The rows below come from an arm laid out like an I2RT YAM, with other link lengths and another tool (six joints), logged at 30 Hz.
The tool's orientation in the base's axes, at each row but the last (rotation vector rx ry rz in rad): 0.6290, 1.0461, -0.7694; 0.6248, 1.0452, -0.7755; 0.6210, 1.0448, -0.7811; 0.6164, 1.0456, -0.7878; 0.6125, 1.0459, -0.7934; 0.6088, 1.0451, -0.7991; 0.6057, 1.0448, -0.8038; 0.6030, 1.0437, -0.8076; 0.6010, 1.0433, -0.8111; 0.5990, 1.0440, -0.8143; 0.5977, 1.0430, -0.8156; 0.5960, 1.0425, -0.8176; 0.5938, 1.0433, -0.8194
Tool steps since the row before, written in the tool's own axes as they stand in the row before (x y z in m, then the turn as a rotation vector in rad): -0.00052, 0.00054, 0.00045, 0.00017, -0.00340, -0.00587; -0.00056, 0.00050, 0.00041, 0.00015, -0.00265, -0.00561; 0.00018, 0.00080, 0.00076, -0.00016, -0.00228, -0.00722; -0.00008, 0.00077, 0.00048, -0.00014, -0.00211, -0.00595; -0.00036, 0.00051, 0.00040, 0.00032, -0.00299, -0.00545; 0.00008, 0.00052, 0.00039, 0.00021, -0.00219, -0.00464; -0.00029, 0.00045, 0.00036, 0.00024, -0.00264, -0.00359; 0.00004, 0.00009, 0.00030, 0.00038, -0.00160, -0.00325; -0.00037, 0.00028, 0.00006, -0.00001, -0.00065, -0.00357; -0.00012, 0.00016, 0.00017, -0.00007, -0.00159, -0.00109; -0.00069, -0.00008, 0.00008, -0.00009, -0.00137, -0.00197; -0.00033, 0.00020, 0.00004, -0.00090, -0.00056, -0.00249; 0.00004, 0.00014, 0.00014, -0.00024, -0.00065, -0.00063
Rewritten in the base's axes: 0.00051, 0.00010, 0.00070, -0.00572, 0.00248, -0.00268; 0.00045, 0.00012, 0.00072, -0.00498, 0.00273, -0.00250; 0.00109, -0.00017, 0.00019, -0.00560, 0.00426, -0.00280; 0.00085, 0.00010, 0.00032, -0.00481, 0.00338, -0.00232; 0.00052, 0.00009, 0.00052, -0.00513, 0.00236, -0.00261; 0.00064, -0.00002, 0.00011, -0.00410, 0.00223, -0.00214; 0.00047, 0.00007, 0.00044, -0.00392, 0.00116, -0.00179; 0.00024, -0.00019, 0.00009, -0.00286, 0.00146, -0.00172; 0.00016, 0.00022, 0.00038, -0.00235, 0.00236, -0.00143; 0.00019, 0.00000, 0.00019, -0.00187, -0.00006, -0.00045; -0.00021, 0.00010, 0.00066, -0.00215, 0.00075, -0.00077; 0.00010, 0.00018, 0.00033, -0.00197, 0.00185, -0.00019; 0.00020, -0.00004, 0.00003, -0.00092, 0.00018, -0.00006
